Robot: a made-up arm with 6 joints.
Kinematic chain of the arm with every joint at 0, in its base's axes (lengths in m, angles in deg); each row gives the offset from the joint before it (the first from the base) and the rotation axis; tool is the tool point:
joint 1: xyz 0 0 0.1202 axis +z
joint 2: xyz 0 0 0 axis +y
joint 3: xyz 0 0 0.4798 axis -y
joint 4: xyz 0 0 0 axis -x
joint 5: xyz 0.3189 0 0 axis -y
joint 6: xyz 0 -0.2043 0 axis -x
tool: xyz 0 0 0
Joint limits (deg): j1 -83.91..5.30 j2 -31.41..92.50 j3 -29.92..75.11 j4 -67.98..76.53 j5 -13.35..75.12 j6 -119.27..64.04
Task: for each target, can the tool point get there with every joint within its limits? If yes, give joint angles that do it. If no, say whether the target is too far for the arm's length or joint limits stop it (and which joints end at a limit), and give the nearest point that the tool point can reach.
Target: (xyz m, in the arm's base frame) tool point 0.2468 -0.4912 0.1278
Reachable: yes | joints -44.87 50.18 5.78 -31.61 45.71 1.83
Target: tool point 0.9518 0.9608 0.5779
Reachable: no: too far | nearest point 0.7837 0.0249 0.4658 | short by 0.957 m
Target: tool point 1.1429 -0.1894 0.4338
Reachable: no: too far | nearest point 0.8160 -0.1352 0.3441 | short by 0.343 m
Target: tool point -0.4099 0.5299 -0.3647
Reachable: no: joint limits stop it (at a limit: joint 1, joint 2, joint 3) | nearest point -0.0814 -0.1669 -0.0740 | short by 0.823 m
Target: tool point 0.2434 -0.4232 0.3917
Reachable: yes | joints -35.54 21.55 -7.23 -6.82 18.62 -75.23
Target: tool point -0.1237 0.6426 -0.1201
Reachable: no: joint limits stop it (at a limit: joint 1, joint 2, joint 3, joint 4) | nearest point 0.1549 -0.0626 -0.0684 | short by 0.760 m
